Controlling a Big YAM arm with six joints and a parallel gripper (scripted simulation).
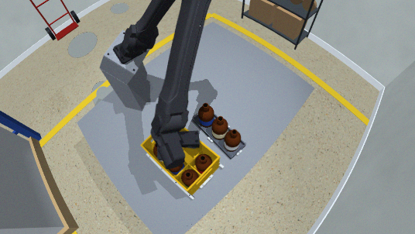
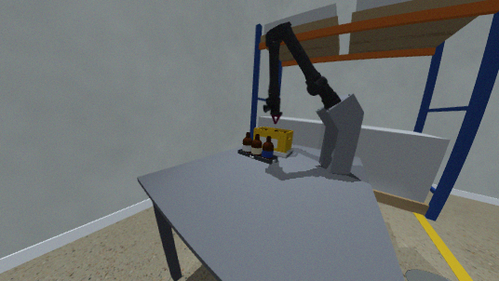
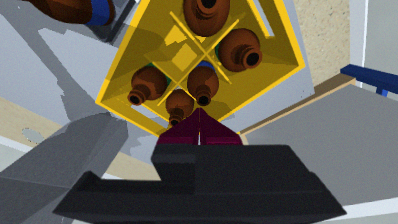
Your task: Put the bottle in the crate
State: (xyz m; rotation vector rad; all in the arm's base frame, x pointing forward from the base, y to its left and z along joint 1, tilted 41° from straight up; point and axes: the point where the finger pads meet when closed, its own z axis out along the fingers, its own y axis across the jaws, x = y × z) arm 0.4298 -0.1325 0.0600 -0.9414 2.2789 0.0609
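The glass bottle is 250 mm to the left of my hand and 140 mm below it. Round my hand: yellow crate: 140 mm below, 20 mm to the left, 10 mm behind; then dark tray: 250 mm to the left, 210 mm below, 10 mm behind.
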